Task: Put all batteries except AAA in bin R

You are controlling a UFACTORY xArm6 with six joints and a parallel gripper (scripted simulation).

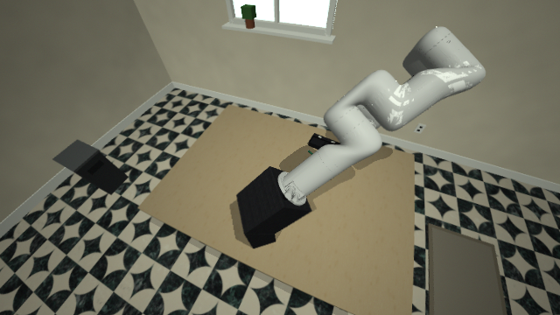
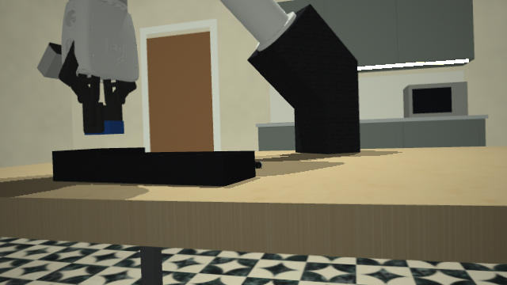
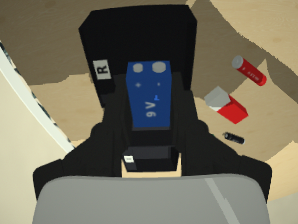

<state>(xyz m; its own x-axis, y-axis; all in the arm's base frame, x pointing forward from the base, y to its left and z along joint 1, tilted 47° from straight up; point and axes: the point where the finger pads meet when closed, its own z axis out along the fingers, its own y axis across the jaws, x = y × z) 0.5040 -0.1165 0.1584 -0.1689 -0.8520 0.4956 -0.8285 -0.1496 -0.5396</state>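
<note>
My gripper is now 100 mm past the red battery, 50 mm to the right of it and 70 mm above it. From my hand the other things lie so: black bin: 20 mm ahead, 80 mm to the left, 60 mm below; then blue block battery: 10 mm to the right, 10 mm below; then red thing: 70 mm behind, 90 mm to the left, 80 mm below.
</note>
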